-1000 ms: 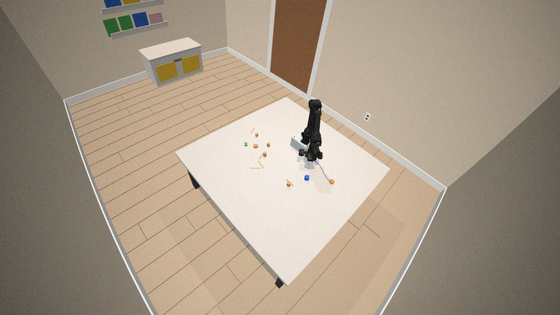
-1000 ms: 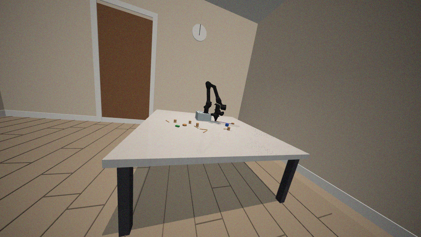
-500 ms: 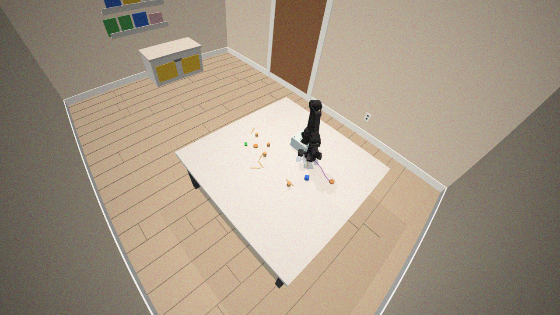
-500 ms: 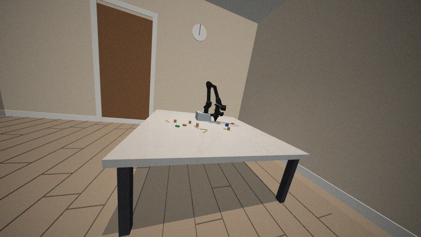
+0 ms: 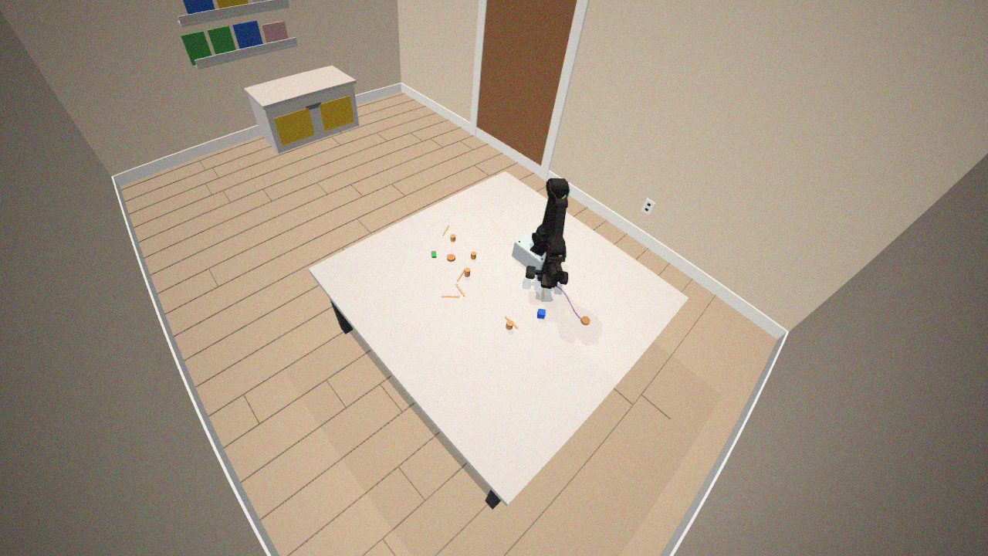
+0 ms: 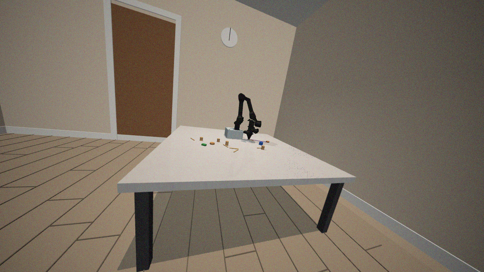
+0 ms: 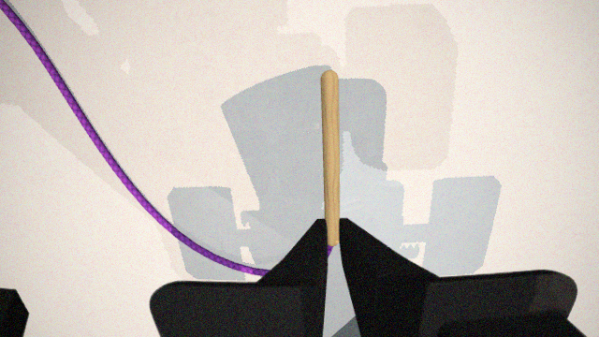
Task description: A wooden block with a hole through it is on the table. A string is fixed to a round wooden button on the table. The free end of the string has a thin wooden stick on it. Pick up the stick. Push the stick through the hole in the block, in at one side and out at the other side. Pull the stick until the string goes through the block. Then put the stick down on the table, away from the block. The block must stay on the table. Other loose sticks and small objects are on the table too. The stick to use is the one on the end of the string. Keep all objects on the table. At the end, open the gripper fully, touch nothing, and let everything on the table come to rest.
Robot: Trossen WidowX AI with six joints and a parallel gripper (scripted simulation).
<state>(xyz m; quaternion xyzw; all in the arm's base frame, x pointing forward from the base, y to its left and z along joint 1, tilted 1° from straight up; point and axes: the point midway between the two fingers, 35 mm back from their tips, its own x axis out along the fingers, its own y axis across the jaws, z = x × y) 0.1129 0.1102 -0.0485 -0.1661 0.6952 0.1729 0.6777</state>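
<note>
My gripper tip is 140 mm short of the blue wooden block and 70 mm to the right of it. Round my gripper tip: thin wooden stick (10 mm ahead, 10 mm to the left); then purple string (10 mm behind); then round wooden button (40 mm ahead, 240 mm to the left, 10 mm below).
</note>
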